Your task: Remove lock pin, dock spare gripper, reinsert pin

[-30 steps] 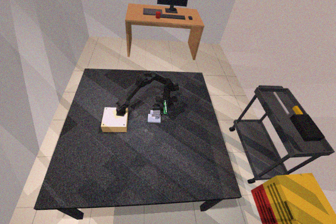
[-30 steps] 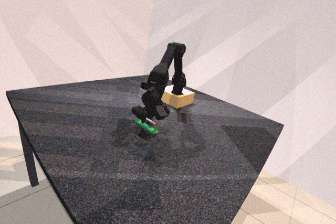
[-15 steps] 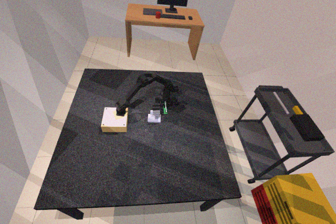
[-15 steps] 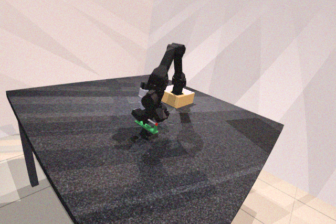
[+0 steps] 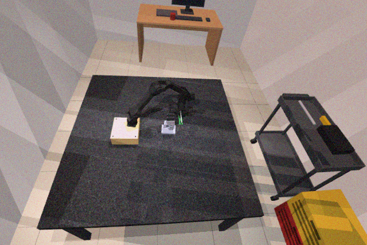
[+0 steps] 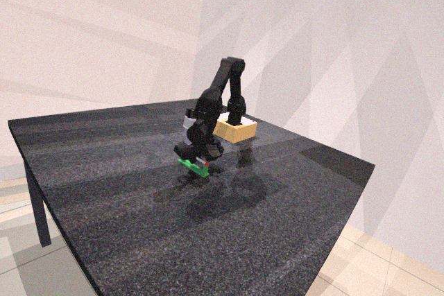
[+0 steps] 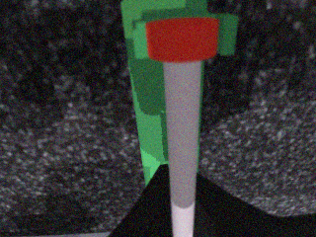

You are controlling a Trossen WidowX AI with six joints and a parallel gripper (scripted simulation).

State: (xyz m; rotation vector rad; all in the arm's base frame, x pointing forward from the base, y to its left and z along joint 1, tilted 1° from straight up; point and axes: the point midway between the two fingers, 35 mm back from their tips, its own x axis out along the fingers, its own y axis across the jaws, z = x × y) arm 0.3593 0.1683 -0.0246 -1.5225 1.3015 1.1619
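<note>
Right now my gripper tip is 10 mm to the right of the green cradle and 10 mm below it. Also, from my gripper tip: grey mount (120 mm to the right, 80 mm behind, 40 mm above); then spare gripper (130 mm to the right, 110 mm above, 70 mm behind).
</note>
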